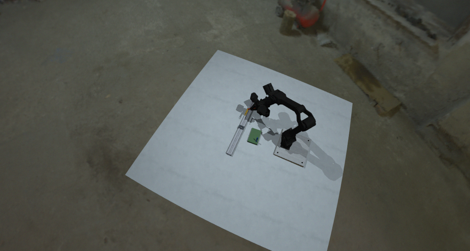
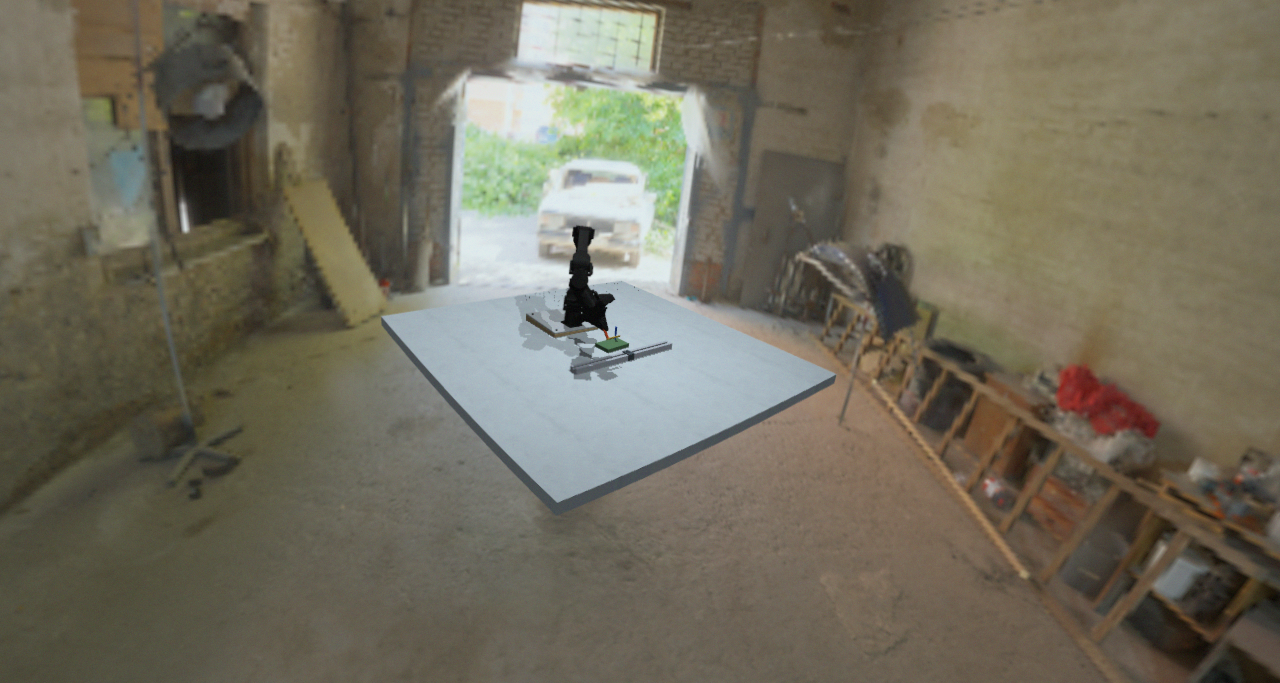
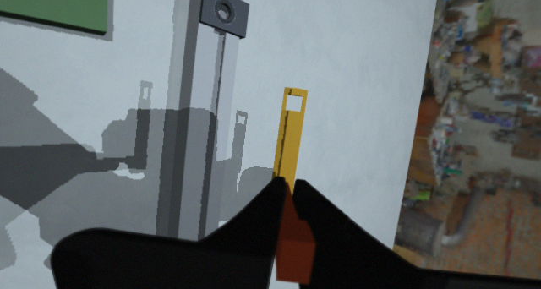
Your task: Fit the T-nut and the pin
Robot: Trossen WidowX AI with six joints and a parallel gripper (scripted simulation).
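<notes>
The aluminum rail lies 10 cm to the left of my gripper tip, 10 cm below it and 2 cm ahead of it. Round my gripper tip: brass T-nut: 2 cm to the left; then green tray: 14 cm to the left, 11 cm below, 10 cm behind; then blue pin: 15 cm to the left, 12 cm behind, 9 cm below.
</notes>
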